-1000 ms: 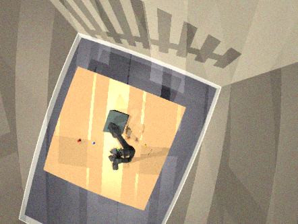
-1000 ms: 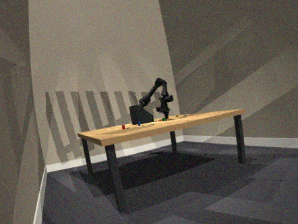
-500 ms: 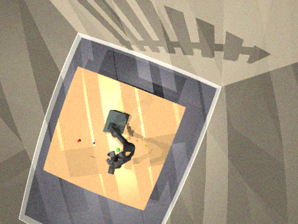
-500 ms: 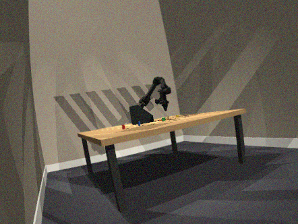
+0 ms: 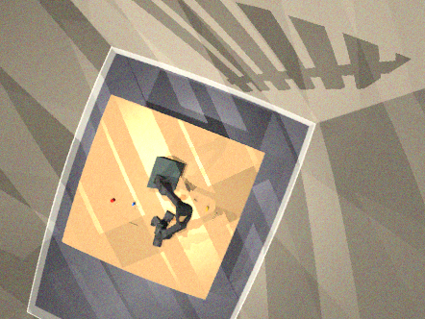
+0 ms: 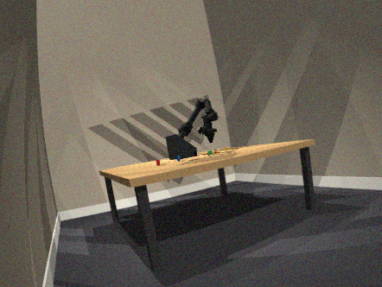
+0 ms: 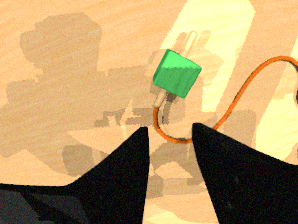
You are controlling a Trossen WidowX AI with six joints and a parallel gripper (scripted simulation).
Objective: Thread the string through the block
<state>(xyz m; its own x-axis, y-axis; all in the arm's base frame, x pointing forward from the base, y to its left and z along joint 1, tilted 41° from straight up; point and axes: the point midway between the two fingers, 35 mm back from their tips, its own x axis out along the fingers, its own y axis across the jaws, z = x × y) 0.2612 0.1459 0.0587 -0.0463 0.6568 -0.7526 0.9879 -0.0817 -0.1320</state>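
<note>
Right now the green block is 7 cm below my gripper tip, 2 cm to the right of it and 2 cm behind it. Round my gripper tip: round button (18 cm behind, 8 cm below, 4 cm to the left); then blue object (29 cm to the right, 7 cm below, 2 cm ahead); then thin wooden stick (8 cm below, 1 cm behind).
</note>
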